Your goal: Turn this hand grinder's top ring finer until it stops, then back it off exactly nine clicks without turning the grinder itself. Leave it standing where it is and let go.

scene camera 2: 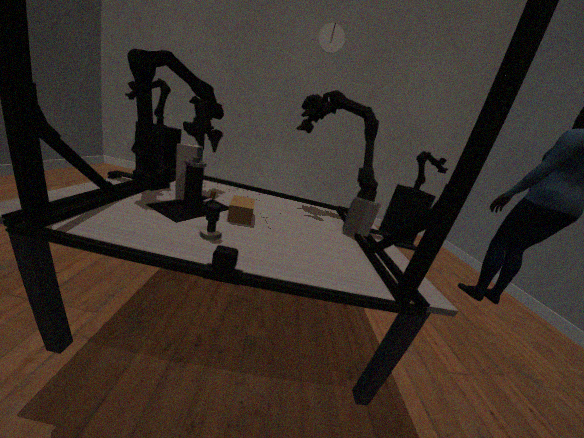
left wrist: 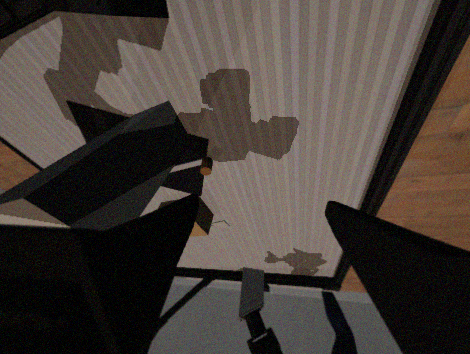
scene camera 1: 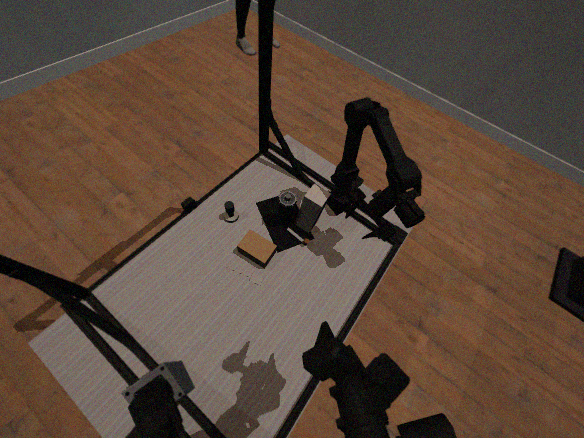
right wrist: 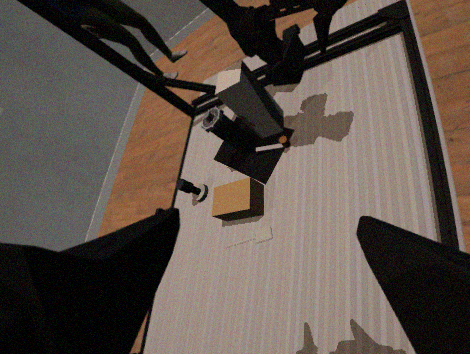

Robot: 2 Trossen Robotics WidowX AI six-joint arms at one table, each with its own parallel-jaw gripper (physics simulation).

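Places are measured from the left arm's base along level axes (x back, y up, z left), in centimetres.
Pixels of known places: left gripper, between the fingertips: (scene camera 2: pixel 208 151) (left wrist: pixel 261 203) (scene camera 1: pixel 354 228) (right wrist: pixel 301 57); right gripper, between the fingertips: (scene camera 2: pixel 299 122) (scene camera 1: pixel 336 334) (right wrist: pixel 268 221); left arm's base, origin of its link: (scene camera 2: pixel 151 168) (scene camera 1: pixel 343 193); right arm's base, origin of its link: (scene camera 2: pixel 364 203) (left wrist: pixel 251 313) (scene camera 1: pixel 154 393).
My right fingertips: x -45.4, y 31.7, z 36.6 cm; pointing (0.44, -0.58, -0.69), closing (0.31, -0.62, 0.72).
Ahead of a thing's pixels: the offset from my right fingertips to its top centre.
The hand grinder @[dy -21.2, dx +19.7, dz -41.7 cm] (scene camera 1: pixel 288 199) (scene camera 2: pixel 194 184) (right wrist: pixel 212 120), a dark upright cylinder with a pale notched ring on top, stands on a black mat @[dy -38.7, dx +19.7, dz -41.5 cm] (scene camera 1: pixel 285 241) (scene camera 2: pixel 175 213) (right wrist: pixel 264 172) beside a tall grey block. I cannot make it out in the left wrist view. My left gripper (scene camera 1: pixel 356 226) (scene camera 2: pixel 204 140) (left wrist: pixel 261 203) is open and empty, above the table on the far side of the block from the grinder in scene camera 1. My right gripper (scene camera 1: pixel 328 334) (scene camera 2: pixel 299 117) (right wrist: pixel 268 221) is open and empty, high near the table edge, far from the grinder.
The tall block @[dy -18.5, dx +27.3, dz -35.8 cm] (scene camera 1: pixel 311 212) (scene camera 2: pixel 183 172) (left wrist: pixel 110 160) (right wrist: pixel 254 107) adjoins the grinder. A rod with an orange end @[dy -35.3, dx +19.7, dz -32.3 cm] (left wrist: pixel 206 166) (right wrist: pixel 283 140) lies by it. A tan box @[dy -33.0, dx +3.3, dz -35.5 cm] (scene camera 1: pixel 256 247) (scene camera 2: pixel 241 212) (right wrist: pixel 232 199) and a dark knobbed tool @[dy -29.9, dx +2.2, dz -54.1 cm] (scene camera 1: pixel 229 209) (scene camera 2: pixel 212 220) (right wrist: pixel 191 188) stand nearby.
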